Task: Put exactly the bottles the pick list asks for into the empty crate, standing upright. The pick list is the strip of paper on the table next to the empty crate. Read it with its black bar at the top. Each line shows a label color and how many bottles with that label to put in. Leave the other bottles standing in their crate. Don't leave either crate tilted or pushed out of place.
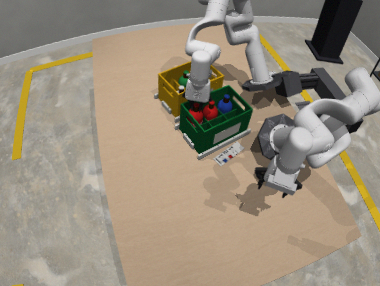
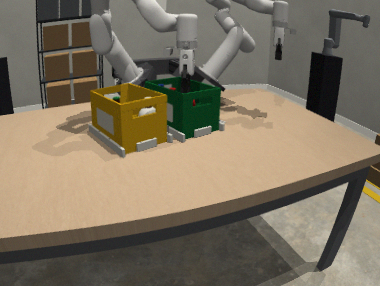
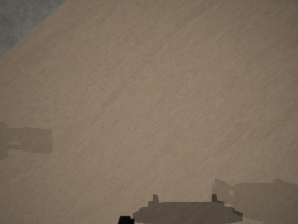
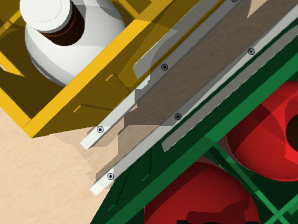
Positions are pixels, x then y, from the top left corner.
A green crate [image 1: 203, 138]: 1.24 m from the lens. A yellow crate [image 1: 171, 97]: 1.42 m from the lens. The marked spots on the yellow crate and the green crate are 0.30 m apart.
